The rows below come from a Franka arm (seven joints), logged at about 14 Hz.
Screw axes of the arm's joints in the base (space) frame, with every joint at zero. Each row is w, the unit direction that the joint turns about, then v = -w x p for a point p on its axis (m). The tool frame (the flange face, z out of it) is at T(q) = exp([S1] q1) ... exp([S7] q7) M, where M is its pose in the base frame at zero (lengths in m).
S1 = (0, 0, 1, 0, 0, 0)
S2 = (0, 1, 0, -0.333, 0, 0)
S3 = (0, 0, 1, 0, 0, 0)
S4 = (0, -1, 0, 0.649, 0, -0.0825)
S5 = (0, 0, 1, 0, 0, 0)
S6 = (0, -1, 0, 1.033, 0, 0)
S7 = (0, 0, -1, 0, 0.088, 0)
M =
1 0 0 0.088
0 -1 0 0
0 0 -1 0.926
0 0 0 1
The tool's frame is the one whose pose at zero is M.
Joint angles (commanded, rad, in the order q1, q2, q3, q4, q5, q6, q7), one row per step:
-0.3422, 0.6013, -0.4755, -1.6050, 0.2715, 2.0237, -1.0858
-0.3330, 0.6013, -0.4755, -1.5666, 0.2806, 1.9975, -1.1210
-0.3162, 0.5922, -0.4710, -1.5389, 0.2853, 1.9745, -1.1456
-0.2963, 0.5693, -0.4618, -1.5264, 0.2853, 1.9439, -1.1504
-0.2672, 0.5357, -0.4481, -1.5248, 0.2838, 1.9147, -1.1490
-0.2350, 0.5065, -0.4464, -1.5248, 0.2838, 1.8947, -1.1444
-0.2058, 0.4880, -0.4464, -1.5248, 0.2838, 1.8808, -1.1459
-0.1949, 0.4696, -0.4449, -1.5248, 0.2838, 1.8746, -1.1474
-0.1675, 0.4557, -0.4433, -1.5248, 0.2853, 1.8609, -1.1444
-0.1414, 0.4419, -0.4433, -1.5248, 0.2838, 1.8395, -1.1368
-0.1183, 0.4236, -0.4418, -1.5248, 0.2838, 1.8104, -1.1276
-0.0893, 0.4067, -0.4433, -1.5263, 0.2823, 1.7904, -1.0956
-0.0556, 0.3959, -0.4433, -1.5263, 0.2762, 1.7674, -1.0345
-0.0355, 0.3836, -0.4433, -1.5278, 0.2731, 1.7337, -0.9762
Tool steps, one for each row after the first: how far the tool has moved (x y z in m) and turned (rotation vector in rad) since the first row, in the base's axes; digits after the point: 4 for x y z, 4 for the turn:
0.0127, 0.0041, 0.0145, 0.0031, -0.0191, 0.0488
0.0274, 0.0151, 0.0299, 0.0067, -0.0384, 0.0983
0.0398, 0.0317, 0.0464, 0.0198, -0.0513, 0.1337
0.0537, 0.0565, 0.0646, 0.0365, -0.0661, 0.1744
0.0640, 0.0772, 0.0815, 0.0435, -0.0798, 0.2044
0.0726, 0.0952, 0.0922, 0.0492, -0.0876, 0.2358
0.0752, 0.1029, 0.1032, 0.0493, -0.1009, 0.2502
0.0830, 0.1209, 0.1108, 0.0581, -0.1051, 0.2762
0.0884, 0.1379, 0.1178, 0.0695, -0.1010, 0.2963
0.0917, 0.1547, 0.1269, 0.0864, -0.0964, 0.3131
0.0959, 0.1727, 0.1353, 0.0948, -0.0918, 0.3105
0.1014, 0.1942, 0.1402, 0.1009, -0.0736, 0.2867
0.1014, 0.2084, 0.1446, 0.1148, -0.0492, 0.2515

